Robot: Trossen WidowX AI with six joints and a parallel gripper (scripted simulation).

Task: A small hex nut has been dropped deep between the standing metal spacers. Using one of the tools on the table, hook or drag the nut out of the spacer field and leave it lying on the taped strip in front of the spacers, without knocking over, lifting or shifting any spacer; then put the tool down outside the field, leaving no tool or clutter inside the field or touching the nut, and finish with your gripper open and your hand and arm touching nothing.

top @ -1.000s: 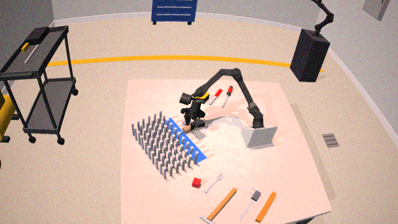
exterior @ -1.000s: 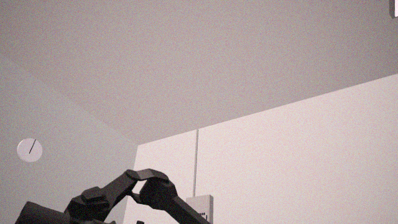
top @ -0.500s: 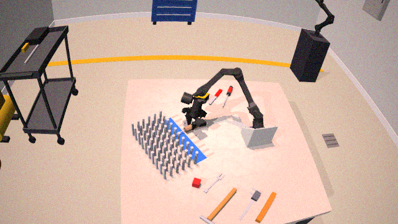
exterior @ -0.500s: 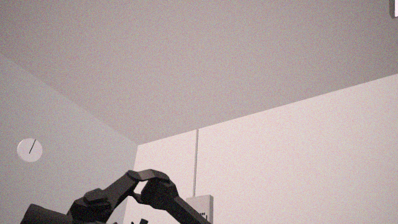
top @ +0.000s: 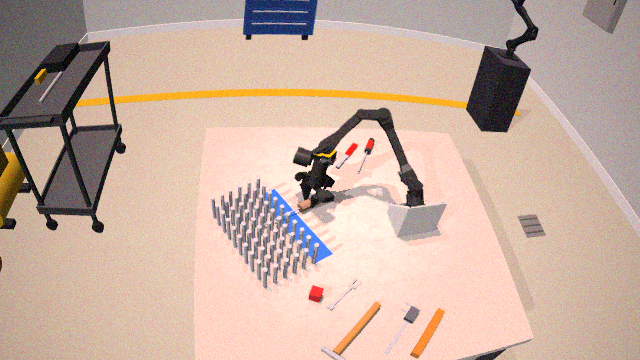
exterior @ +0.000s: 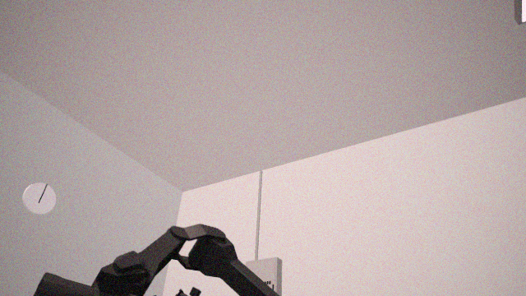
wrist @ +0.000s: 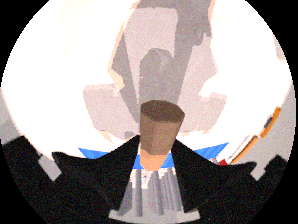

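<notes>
Right now the brown-handled screwdriver is 10 cm ahead of my gripper tip and 5 cm to the left of it. Also, from my gripper tip: blue taped strip (8 cm to the left, 7 cm ahead, 1 cm below); yellow block (28 cm to the right, 12 cm behind, 1 cm above); red cube (42 cm to the left, 5 cm ahead, 1 cm above).
</notes>
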